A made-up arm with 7 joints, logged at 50 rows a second.
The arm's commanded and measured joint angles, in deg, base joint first. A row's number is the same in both.
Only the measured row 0 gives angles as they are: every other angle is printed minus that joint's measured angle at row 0.
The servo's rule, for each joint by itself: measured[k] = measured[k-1] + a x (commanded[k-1-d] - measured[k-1]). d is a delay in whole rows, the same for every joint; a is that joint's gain. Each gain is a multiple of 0.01, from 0.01 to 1. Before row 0 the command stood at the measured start. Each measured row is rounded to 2 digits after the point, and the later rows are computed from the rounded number. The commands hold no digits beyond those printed.
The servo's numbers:
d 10
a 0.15 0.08 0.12 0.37 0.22 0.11 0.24
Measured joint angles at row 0:
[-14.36 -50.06 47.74 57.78 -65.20 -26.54 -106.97]
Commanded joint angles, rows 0 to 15:
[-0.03 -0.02 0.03 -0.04 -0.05 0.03 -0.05]
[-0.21 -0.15 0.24 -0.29 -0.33 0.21 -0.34]
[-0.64 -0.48 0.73 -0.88 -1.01 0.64 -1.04]
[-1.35 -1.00 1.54 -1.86 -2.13 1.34 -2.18]
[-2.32 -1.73 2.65 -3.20 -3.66 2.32 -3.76]
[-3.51 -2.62 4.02 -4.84 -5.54 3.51 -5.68]
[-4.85 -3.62 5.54 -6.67 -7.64 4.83 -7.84]
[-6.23 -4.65 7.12 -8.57 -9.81 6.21 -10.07]
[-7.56 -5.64 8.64 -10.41 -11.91 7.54 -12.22]
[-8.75 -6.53 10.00 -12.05 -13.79 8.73 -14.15]
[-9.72 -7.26 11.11 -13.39 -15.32 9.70 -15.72]
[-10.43 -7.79 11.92 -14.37 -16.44 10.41 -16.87]
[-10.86 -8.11 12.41 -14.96 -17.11 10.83 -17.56]
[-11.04 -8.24 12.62 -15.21 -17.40 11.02 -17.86]
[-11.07 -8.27 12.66 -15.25 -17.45 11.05 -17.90]
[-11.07 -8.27 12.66 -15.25 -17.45 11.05 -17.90]
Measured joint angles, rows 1 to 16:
[0.00 0.00 0.00 0.00 0.00 0.00 0.00]
[0.00 0.00 0.00 0.00 0.00 0.00 0.00]
[0.00 0.00 0.00 0.00 0.00 0.00 0.00]
[0.00 0.00 0.00 0.00 0.00 0.00 0.00]
[0.00 0.00 0.00 0.00 0.00 0.00 0.00]
[0.00 0.00 0.00 0.00 0.00 0.00 0.00]
[0.00 0.00 0.00 0.00 0.00 0.00 0.00]
[0.00 0.00 0.00 0.00 0.00 0.00 0.00]
[0.00 0.00 0.00 0.00 0.00 0.00 0.00]
[0.00 0.00 0.00 0.00 0.00 0.00 0.00]
[0.00 0.00 0.00 -0.01 -0.01 0.00 -0.01]
[-0.03 -0.01 0.03 -0.11 -0.08 0.02 -0.09]
[-0.12 -0.05 0.11 -0.39 -0.28 0.09 -0.32]
[-0.30 -0.13 0.28 -0.93 -0.69 0.23 -0.77]
[-0.60 -0.26 0.56 -1.77 -1.34 0.46 -1.49]
[-1.04 -0.45 0.98 -2.91 -2.26 0.80 -2.50]

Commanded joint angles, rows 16 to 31:
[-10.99 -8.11 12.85 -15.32 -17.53 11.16 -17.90]
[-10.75 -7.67 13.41 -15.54 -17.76 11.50 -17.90]
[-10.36 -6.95 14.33 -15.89 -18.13 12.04 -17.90]
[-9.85 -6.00 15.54 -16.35 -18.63 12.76 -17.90]
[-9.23 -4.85 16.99 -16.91 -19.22 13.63 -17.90]
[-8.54 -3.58 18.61 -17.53 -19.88 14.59 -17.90]
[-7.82 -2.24 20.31 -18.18 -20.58 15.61 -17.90]
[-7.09 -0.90 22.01 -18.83 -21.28 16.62 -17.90]
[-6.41 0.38 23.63 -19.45 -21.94 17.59 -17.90]
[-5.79 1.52 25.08 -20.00 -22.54 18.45 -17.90]
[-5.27 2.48 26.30 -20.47 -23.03 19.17 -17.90]
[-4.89 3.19 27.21 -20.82 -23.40 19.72 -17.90]
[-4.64 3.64 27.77 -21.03 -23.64 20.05 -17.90]
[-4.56 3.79 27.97 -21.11 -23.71 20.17 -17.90]
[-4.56 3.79 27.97 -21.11 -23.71 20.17 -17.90]
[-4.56 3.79 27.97 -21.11 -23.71 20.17 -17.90]
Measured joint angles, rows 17 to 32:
[-1.61 -0.70 1.53 -4.30 -3.44 1.24 -3.78]
[-2.30 -1.02 2.20 -5.88 -4.84 1.79 -5.29]
[-3.09 -1.39 2.97 -7.56 -6.40 2.42 -6.95]
[-3.94 -1.80 3.81 -9.22 -8.03 3.11 -8.68]
[-4.81 -2.24 4.69 -10.76 -9.63 3.83 -10.37]
[-5.65 -2.68 5.56 -12.10 -11.13 4.55 -11.93]
[-6.43 -3.11 6.38 -13.16 -12.45 5.24 -13.28]
[-7.12 -3.52 7.13 -13.92 -13.54 5.88 -14.38]
[-7.71 -3.90 7.79 -14.41 -14.40 6.45 -15.22]
[-8.21 -4.25 8.37 -14.72 -15.07 6.96 -15.86]
[-8.63 -4.56 8.91 -14.94 -15.61 7.42 -16.35]
[-8.95 -4.81 9.45 -15.16 -16.08 7.87 -16.72]
[-9.16 -4.98 10.04 -15.43 -16.53 8.33 -17.00]
[-9.26 -5.06 10.70 -15.77 -16.99 8.82 -17.22]
[-9.26 -5.04 11.45 -16.19 -17.48 9.35 -17.38]
[-9.15 -4.92 12.31 -16.69 -18.01 9.93 -17.50]

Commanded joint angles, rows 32 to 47:
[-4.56 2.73 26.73 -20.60 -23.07 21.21 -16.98]
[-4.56 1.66 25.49 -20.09 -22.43 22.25 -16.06]
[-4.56 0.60 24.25 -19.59 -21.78 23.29 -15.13]
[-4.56 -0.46 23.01 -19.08 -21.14 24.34 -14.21]
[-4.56 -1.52 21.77 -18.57 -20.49 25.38 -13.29]
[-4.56 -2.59 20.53 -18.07 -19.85 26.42 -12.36]
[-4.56 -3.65 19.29 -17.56 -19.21 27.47 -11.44]
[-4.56 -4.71 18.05 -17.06 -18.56 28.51 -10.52]
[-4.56 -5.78 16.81 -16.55 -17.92 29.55 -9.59]
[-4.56 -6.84 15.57 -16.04 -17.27 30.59 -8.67]
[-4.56 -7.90 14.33 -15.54 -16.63 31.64 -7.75]
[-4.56 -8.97 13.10 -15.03 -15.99 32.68 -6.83]
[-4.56 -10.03 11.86 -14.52 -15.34 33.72 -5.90]
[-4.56 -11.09 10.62 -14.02 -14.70 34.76 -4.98]
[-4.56 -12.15 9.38 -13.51 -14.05 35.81 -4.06]
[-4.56 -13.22 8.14 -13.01 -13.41 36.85 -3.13]
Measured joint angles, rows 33 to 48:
[-8.95 -4.71 13.27 -17.24 -18.58 10.55 -17.60]
[-8.67 -4.41 14.32 -17.83 -19.17 11.22 -17.67]
[-8.33 -4.03 15.44 -18.43 -19.78 11.92 -17.73]
[-7.95 -3.59 16.60 -19.01 -20.39 12.64 -17.77]
[-7.55 -3.10 17.76 -19.55 -20.97 13.36 -17.80]
[-7.15 -2.60 18.89 -20.02 -21.50 14.06 -17.82]
[-6.77 -2.10 19.96 -20.39 -21.97 14.72 -17.84]
[-6.44 -1.63 20.92 -20.66 -22.35 15.32 -17.85]
[-6.16 -1.20 21.77 -20.83 -22.65 15.85 -17.86]
[-5.92 -0.80 22.51 -20.93 -22.88 16.33 -17.87]
[-5.72 -0.52 23.02 -20.81 -22.92 16.87 -17.66]
[-5.55 -0.35 23.32 -20.54 -22.81 17.46 -17.28]
[-5.40 -0.27 23.43 -20.19 -22.58 18.10 -16.76]
[-5.27 -0.29 23.38 -19.78 -22.26 18.79 -16.15]
[-5.16 -0.39 23.19 -19.33 -21.87 19.51 -15.46]
[-5.07 -0.57 22.87 -18.86 -21.43 20.27 -14.72]

